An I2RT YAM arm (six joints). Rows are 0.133 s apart.
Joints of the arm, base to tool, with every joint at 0 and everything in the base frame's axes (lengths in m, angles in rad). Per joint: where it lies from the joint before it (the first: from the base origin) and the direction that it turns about. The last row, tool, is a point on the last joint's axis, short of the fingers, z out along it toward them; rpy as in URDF.
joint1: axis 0 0 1 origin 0 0 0.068
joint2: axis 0 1 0 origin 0.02 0.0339 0.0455
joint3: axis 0 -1 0 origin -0.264 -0.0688 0
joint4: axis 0 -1 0 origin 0.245 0.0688 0.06
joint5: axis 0 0 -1 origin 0.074 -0.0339 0.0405
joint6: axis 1 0 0 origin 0.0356 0 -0.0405
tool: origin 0 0 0 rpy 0 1.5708 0
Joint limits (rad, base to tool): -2.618..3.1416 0..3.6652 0..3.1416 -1.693..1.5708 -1.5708..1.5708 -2.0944..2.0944
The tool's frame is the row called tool.
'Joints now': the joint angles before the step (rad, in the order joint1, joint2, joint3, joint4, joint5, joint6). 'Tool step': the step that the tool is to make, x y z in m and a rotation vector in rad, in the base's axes. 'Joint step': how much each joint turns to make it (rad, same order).
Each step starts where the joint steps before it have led.
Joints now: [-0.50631, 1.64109, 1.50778, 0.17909, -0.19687, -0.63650]
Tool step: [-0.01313, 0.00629, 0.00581, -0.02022, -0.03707, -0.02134]
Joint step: [-0.00035, -0.05423, -0.05178, 0.03957, 0.02096, -0.00112]
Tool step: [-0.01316, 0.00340, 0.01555, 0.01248, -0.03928, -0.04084]
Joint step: [-0.00559, -0.04319, 0.00513, -0.01596, 0.03818, 0.02655]
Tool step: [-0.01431, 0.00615, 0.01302, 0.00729, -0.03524, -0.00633]
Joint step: [-0.00412, -0.05007, -0.00805, -0.01178, 0.00538, 0.02338]
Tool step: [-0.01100, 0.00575, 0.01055, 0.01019, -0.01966, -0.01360]
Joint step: [0.00048, -0.03807, 0.00249, -0.02648, 0.01681, 0.01625]
